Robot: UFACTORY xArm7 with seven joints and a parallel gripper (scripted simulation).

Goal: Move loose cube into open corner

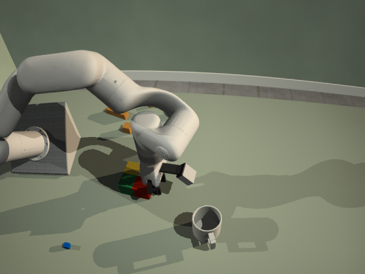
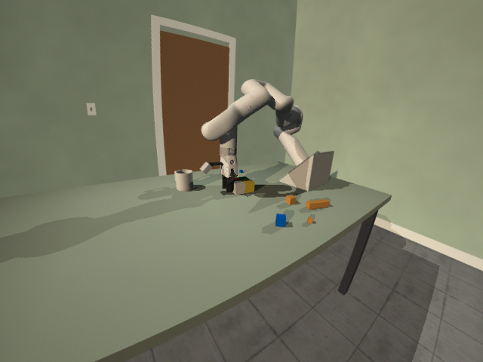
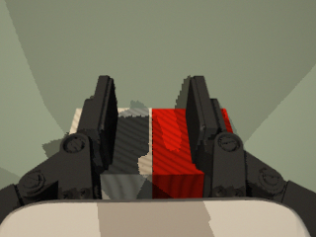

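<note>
Right now my hand is 4 cm past the beige cube and 3 cm to the right of it. Also, from my hand: long orange block (34 cm to the left, 21 cm behind, 1 cm below); then red cube (5 cm behind, 2 cm to the right); then yellow cube (9 cm behind, 4 cm to the left).
</note>
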